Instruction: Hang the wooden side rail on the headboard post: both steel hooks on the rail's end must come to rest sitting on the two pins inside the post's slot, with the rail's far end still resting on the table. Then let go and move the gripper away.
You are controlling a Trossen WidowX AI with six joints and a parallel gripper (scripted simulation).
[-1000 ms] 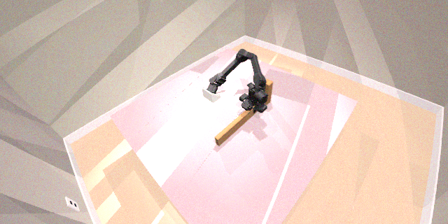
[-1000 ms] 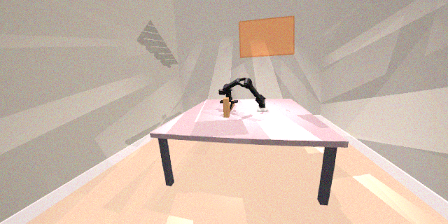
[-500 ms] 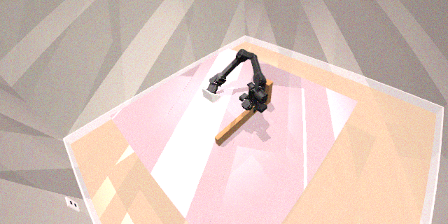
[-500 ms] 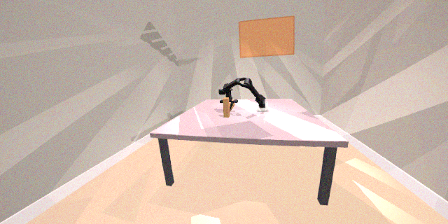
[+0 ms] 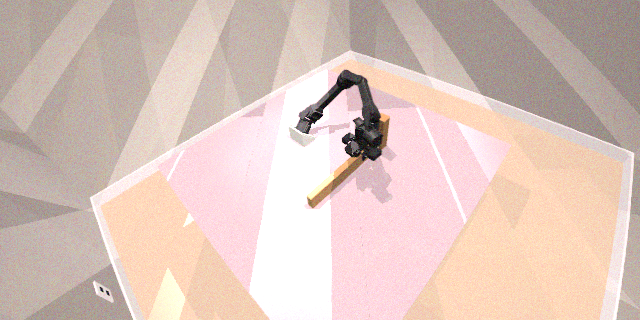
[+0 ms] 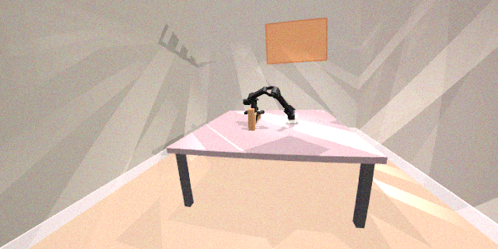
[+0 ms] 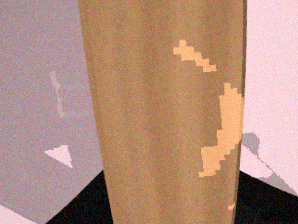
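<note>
My gripper tip is now 10 mm short of the wooden headboard post, 160 mm to the right of it and 50 mm below it.
</note>
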